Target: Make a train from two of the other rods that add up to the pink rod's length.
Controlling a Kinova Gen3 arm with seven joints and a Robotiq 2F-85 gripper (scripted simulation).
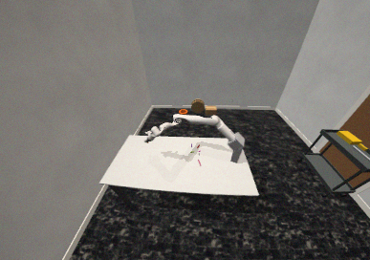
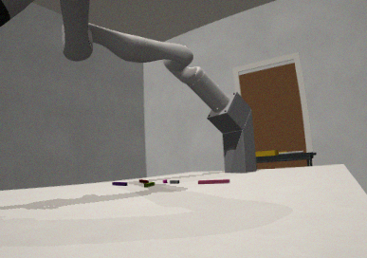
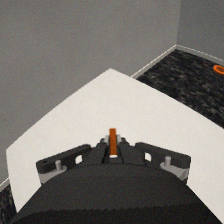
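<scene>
My gripper is now 58 cm past the grey rod, 23 cm to the right of it and 22 cm above it. From my hand the other things lie so: lime rod 51 cm behind, 22 cm below, 17 cm to the left; then purple rod 54 cm behind, 22 cm below, 6 cm to the left; then orange rod 1 cm to the right, 1 cm below, 1 cm ahead.
</scene>
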